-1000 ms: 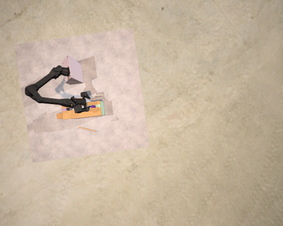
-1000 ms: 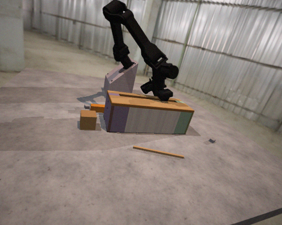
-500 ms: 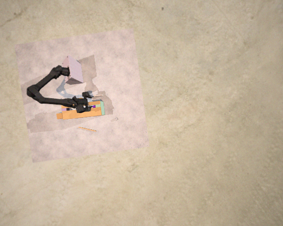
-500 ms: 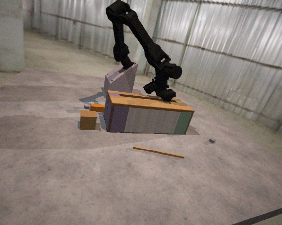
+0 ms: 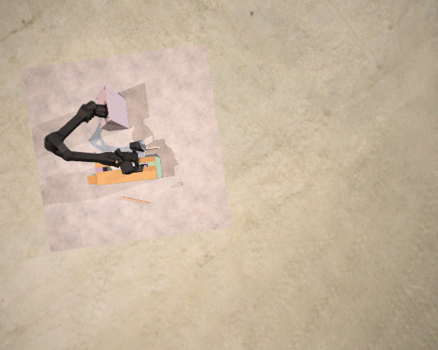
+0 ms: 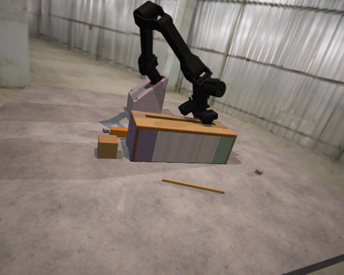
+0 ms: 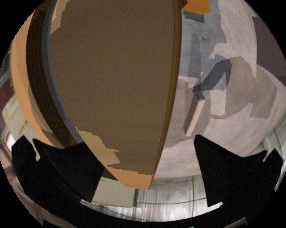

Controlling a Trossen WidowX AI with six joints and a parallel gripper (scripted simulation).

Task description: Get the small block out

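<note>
The purple block is 3 cm ahead of my gripper tip, 2 cm to the left of it and 2 cm below it. Round my gripper tip: clear-fronted box 12 cm to the right, 3 cm below, 2 cm ahead; then orange bar 25 cm to the right, 8 cm behind, 7 cm below; then thin orange stick 26 cm ahead, 17 cm to the right, 8 cm below.
</note>
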